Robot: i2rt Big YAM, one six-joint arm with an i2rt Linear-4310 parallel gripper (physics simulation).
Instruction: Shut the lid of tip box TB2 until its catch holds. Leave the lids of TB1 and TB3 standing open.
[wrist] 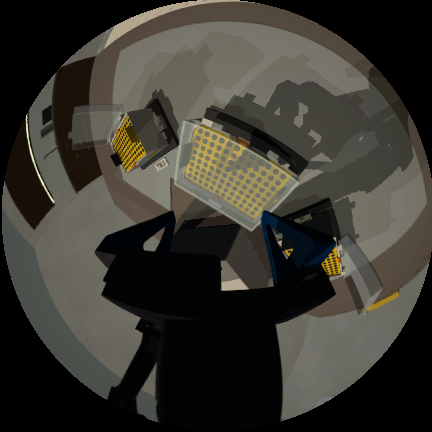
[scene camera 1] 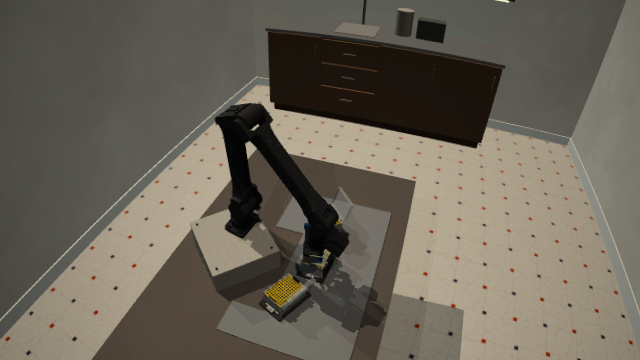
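Seen in the pictures: gripper, between the fingertips: (wrist: 217, 215) (scene camera 1: 310, 248); arm's base, origin of its link: (scene camera 1: 242, 223).
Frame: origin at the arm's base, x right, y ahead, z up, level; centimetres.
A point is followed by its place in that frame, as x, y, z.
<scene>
The middle box, TB2 (scene camera 1: 314, 273) {1.8, 31.8, -9.5} (wrist: 270, 145) {-2.0, 34.7, -10.2}, has its clear lid (wrist: 235, 180) {-3.0, 31.2, -4.0} over its yellow tip rack; whether the catch holds cannot be told. My gripper (scene camera 1: 309, 244) {-2.5, 27.8, -2.0} (wrist: 217, 215) {-2.5, 27.8, -2.0} is open and empty, its two blue-tipped fingers near the lid's lower edge in the wrist view; contact cannot be told. The arm partly hides TB2 in the scene view. TB3 (scene camera 1: 340, 221) {-23.9, 30.8, -6.0} (wrist: 131, 142) {-19.7, 27.6, -4.4}, its label legible in the wrist view, has its clear lid (scene camera 1: 344, 197) {-31.5, 28.8, 0.7} (wrist: 97, 127) {-30.2, 28.2, -2.6} standing open. The third box, by position TB1 (scene camera 1: 283, 291) {16.2, 27.1, -6.0} (wrist: 331, 259) {16.5, 29.9, -6.0}, also has its lid (wrist: 362, 270) {12.0, 35.4, 0.0} open.
The boxes stand in a row on a grey mat (scene camera 1: 280, 332) {28.0, 32.2, -11.7} on the brown surface (scene camera 1: 165, 312) {41.4, -7.0, -12.0}. The arm's pale base block (scene camera 1: 235, 255) {13.3, 5.8, -1.9} stands left of the mat in the scene view. A dark cabinet (scene camera 1: 400, 92) stands at the back wall.
</scene>
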